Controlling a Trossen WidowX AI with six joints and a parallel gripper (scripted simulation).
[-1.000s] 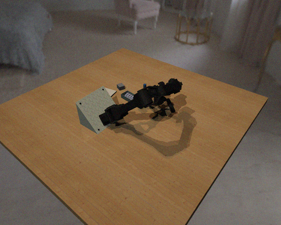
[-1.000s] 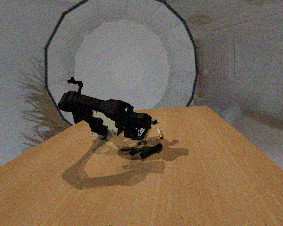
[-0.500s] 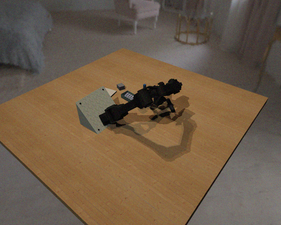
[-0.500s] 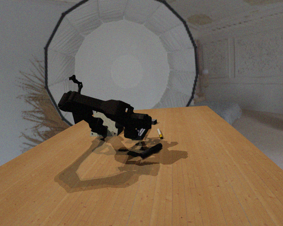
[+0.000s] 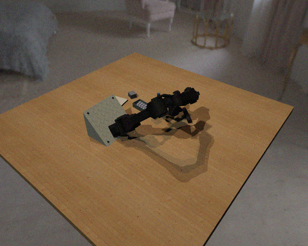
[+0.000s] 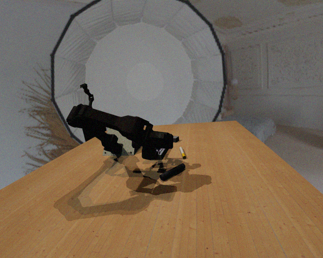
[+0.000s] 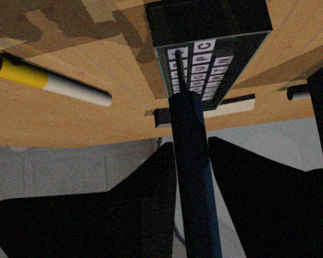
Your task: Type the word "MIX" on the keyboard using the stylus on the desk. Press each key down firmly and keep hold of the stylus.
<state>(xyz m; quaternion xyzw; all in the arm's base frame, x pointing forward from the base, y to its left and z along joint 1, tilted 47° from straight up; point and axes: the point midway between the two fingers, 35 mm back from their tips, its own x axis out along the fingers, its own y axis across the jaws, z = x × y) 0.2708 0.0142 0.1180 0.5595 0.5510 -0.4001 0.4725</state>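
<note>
Now: gripper tip 110 mm short of the yellow marker, 70 mm above it and 40 mm to the right of it. Also, from my gripper tip: blue stylus 20 mm below; then pale flat pad 270 mm to the left, 80 mm below, 80 mm behind; then grey cube 250 mm to the left, 70 mm below, 30 mm ahead.
</note>
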